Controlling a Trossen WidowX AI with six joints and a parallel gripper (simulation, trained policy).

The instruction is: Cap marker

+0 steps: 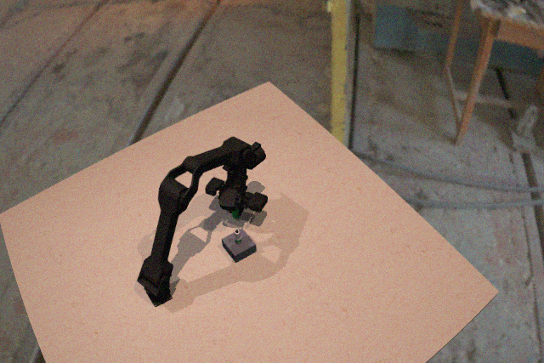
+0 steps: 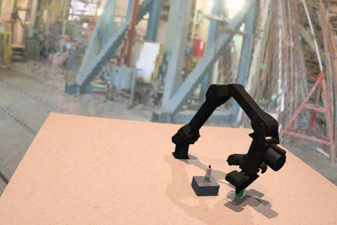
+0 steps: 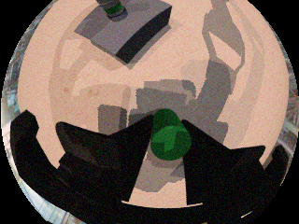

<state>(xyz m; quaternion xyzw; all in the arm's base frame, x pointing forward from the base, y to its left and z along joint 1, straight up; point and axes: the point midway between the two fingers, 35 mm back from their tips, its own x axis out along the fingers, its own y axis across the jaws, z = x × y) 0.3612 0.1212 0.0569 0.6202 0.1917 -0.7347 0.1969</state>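
My gripper tip is 60 mm past the holder block and 110 mm to the left of it. Round my gripper tip: green cap (10 mm above).
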